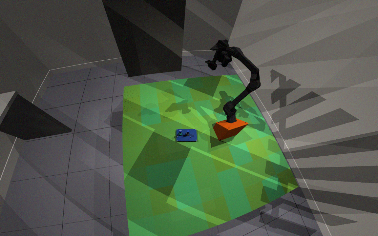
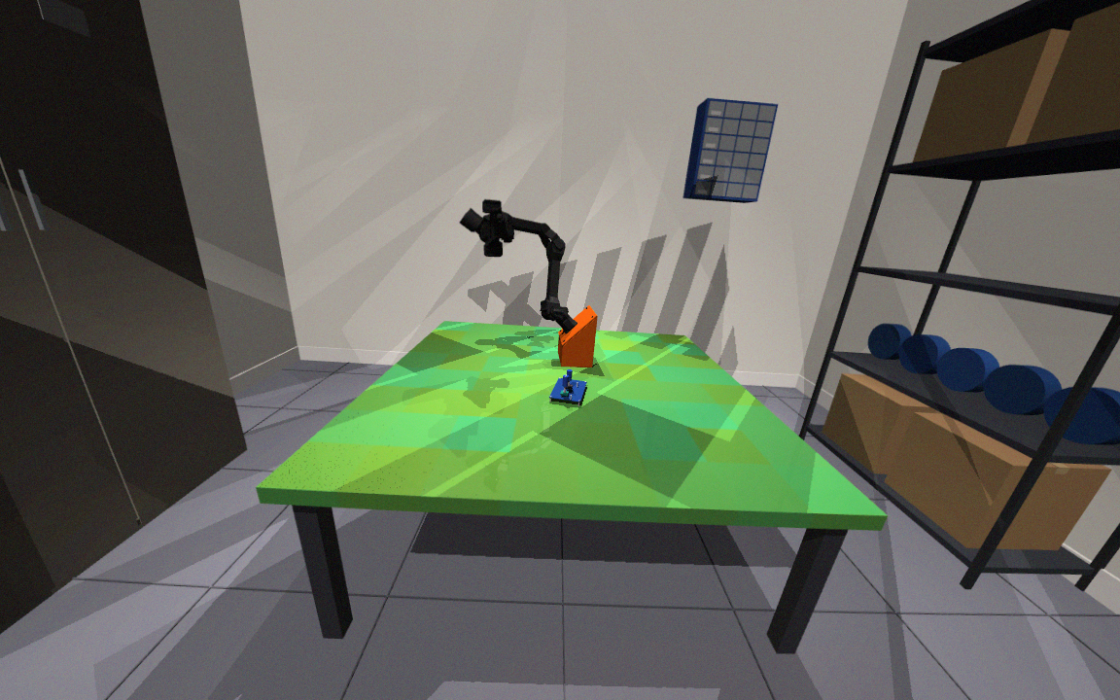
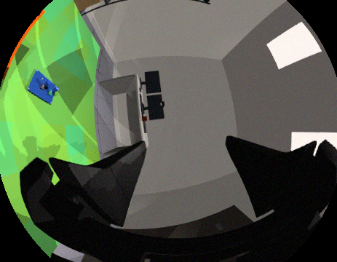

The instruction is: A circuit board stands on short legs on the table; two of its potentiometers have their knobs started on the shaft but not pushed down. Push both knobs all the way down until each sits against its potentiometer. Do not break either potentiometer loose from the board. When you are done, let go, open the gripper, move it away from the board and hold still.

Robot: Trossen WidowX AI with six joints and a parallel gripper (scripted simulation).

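The blue knob is 19 cm ahead of my gripper tip, 23 cm to the left of it and 46 cm below it.
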